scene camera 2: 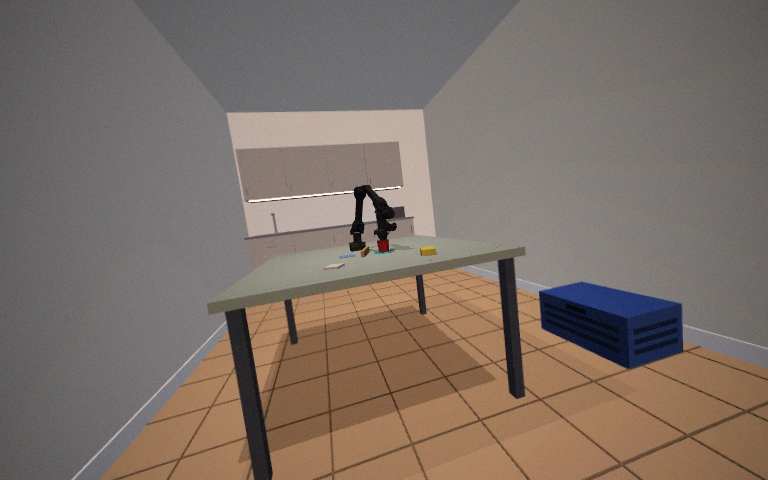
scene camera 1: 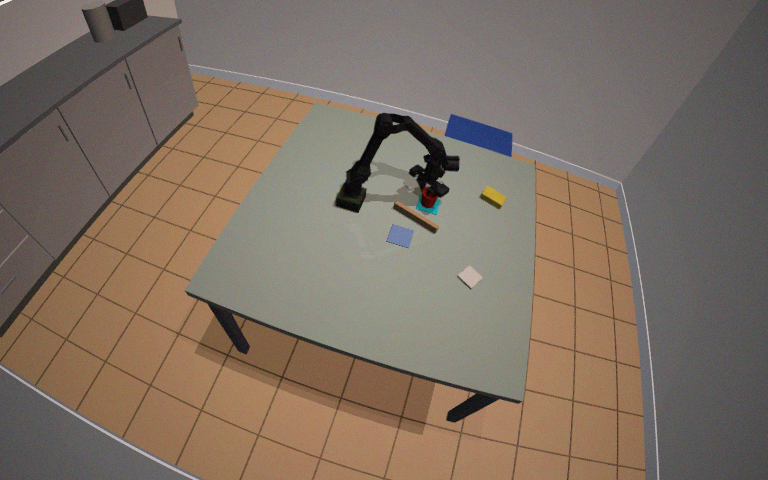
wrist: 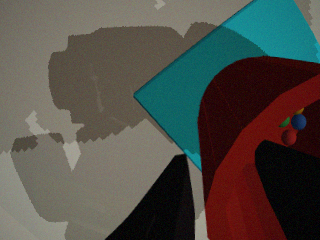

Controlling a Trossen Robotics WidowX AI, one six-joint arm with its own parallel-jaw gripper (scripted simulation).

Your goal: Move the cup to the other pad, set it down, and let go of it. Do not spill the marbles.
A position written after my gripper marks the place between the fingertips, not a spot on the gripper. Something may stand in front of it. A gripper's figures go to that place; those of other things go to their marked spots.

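My gripper [wrist: 221, 158], 0.10 m from the lens. Cyan pad [wrist: 172, 98], 0.13 m from the lens.
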